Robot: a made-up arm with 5 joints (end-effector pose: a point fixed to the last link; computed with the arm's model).
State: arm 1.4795 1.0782 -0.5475 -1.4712 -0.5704
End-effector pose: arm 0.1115 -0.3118 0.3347 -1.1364 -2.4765 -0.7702
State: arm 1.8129 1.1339 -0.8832 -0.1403 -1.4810
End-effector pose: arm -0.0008 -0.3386 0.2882 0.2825 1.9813 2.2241
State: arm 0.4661 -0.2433 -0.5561 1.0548 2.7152
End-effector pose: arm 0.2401 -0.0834 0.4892 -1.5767 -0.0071 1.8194
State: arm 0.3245 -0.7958 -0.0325 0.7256 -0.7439
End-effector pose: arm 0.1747 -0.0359 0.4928 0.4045 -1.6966 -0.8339
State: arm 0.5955 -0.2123 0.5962 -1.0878 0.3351
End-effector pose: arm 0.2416 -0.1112 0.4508 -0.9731 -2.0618 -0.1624
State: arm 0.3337 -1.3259 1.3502 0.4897 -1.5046
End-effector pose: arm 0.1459 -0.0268 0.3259 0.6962 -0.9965 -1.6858
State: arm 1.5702 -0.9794 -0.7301 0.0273 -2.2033
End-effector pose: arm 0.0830 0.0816 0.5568 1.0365 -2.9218 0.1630
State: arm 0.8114 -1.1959 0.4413 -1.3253 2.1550
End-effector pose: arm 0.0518 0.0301 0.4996 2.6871 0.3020 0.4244
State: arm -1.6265 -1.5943 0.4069 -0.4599 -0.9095
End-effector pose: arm 0.1013 -0.0778 0.4742 -2.9509 0.8436 0.0385
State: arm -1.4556 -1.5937 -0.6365 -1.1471 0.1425
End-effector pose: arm 0.0706 -0.2287 0.3740 -0.9181 1.1332 1.2942
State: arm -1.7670 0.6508 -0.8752 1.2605 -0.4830
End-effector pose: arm 0.0411 0.2818 0.3464 0.5197 -0.2330 1.2042
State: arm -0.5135 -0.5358 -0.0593 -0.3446 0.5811
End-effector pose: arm 0.1935 0.0503 0.5411 -0.0242 -2.5632 0.4179
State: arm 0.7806 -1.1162 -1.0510 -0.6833 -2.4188
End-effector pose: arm -0.0513 0.1301 0.4772 1.8452 -1.6426 1.8361
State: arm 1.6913 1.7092 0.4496 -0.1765 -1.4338
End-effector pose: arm 0.0699 -0.1080 0.0880 -0.0662 -0.6320 3.0445
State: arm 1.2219 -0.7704 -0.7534 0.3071 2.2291
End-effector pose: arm 0.0807 0.0050 0.5731 -2.7943 0.3663 0.2325
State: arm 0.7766 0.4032 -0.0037 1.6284 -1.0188
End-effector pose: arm 0.2221 -0.1396 0.3136 -0.0765 0.5222 -1.8078
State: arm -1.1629 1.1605 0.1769 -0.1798 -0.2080
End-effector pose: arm 0.1940 0.2231 0.1598 0.2786 -0.3243 0.8929
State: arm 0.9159 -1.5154 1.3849 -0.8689 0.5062
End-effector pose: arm 0.1007 -0.0255 0.4042 -1.6356 -1.9951 -0.1722
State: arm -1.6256 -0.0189 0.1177 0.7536 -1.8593
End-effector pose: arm 0.0852 0.2150 0.3774 0.7069 0.1404 -0.2701
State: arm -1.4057 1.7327 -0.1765 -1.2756 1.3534
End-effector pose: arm 0.1386 0.2492 0.1150 0.0862 -1.7054 2.2166
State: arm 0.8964 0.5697 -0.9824 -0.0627 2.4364
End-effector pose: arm 0.2703 -0.2368 0.4615 -2.1719 0.1550 0.9011
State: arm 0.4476 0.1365 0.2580 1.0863 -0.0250
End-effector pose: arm 0.2612 -0.0899 0.3272 -0.0169 -0.0894 -0.5209
